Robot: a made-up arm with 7 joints.
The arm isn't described. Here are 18 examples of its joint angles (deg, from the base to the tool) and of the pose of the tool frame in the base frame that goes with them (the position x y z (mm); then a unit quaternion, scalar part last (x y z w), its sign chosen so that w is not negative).
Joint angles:
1: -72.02 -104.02 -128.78 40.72 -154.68 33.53 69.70
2: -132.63 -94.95 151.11 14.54 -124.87 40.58 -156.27
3: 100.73 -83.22 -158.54 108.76 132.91 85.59 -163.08
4: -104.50 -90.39 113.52 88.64 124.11 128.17 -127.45
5: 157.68 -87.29 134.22 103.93 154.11 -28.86 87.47
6: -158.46 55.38 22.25 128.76 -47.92 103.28 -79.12
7: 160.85 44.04 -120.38 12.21 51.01 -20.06 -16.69
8: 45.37 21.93 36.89 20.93 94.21 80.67 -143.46
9: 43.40 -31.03 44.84 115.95 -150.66 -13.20 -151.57
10: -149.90 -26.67 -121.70 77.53 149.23 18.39 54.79
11: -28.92 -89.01 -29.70 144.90 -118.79 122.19 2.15
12: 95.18 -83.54 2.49 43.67 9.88 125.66 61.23
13: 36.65 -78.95 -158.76 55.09 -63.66 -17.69 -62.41
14: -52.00 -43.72 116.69 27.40 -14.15 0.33 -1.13
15: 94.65 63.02 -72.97 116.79 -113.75 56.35 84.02
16: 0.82 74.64 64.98 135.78 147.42 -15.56 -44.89
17: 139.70 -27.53 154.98 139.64 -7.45 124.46 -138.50
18: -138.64 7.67 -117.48 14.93 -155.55 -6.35 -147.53
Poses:
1: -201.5 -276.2 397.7 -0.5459 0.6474 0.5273 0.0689
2: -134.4 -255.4 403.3 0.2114 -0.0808 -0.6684 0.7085
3: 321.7 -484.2 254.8 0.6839 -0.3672 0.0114 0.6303
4: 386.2 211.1 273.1 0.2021 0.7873 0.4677 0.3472
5: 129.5 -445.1 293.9 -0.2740 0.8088 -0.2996 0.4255
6: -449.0 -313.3 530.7 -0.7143 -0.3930 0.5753 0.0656
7: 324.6 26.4 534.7 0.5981 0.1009 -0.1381 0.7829
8: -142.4 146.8 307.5 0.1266 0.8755 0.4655 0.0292
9: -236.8 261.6 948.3 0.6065 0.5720 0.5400 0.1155
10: 69.2 464.0 534.2 -0.2676 -0.2259 0.7224 0.5963
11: -532.4 148.9 648.0 -0.5946 0.5783 0.4044 0.3853
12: -79.8 55.1 752.7 0.2864 0.6734 -0.3090 0.6074
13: 73.3 -336.8 218.4 0.6261 0.1971 -0.4188 0.6275
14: 200.0 206.8 305.3 -0.0398 0.4394 -0.0465 0.8962
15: 361.2 433.5 648.7 0.1534 -0.4298 0.2206 0.8620
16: 478.4 299.2 511.9 -0.7530 -0.2253 0.3652 0.4989
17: 301.3 -429.2 801.1 0.1026 0.8101 -0.1270 0.5631
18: -34.0 46.7 300.6 0.3305 0.6796 -0.1737 0.6315
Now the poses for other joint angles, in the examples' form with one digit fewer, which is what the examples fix.
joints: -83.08 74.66 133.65 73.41 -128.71 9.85 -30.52
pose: 280 60 952 0.018 -0.267 0.229 0.936
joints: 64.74 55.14 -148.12 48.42 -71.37 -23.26 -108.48
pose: 253 -319 751 -0.721 0.467 -0.317 0.403
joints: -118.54 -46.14 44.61 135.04 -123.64 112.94 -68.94
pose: 254 175 1066 0.123 0.246 0.935 0.222
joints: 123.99 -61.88 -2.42 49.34 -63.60 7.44 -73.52
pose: -192 90 920 -0.073 -0.379 0.748 0.540
